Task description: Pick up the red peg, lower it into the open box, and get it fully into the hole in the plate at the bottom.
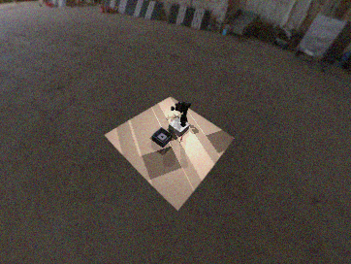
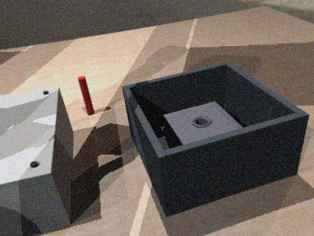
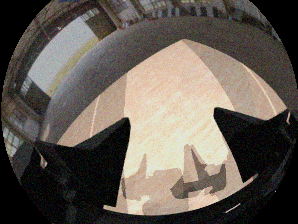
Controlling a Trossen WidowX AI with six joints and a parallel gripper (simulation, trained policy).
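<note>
Now: gripper tip 28 cm short of the red peg, 45 cm to the right of it and 8 cm above it. Round my gripper tip: dark box (47 cm ahead, 27 cm to the left, 9 cm below); grey plate (47 cm ahead, 27 cm to the left, 7 cm below).
</note>
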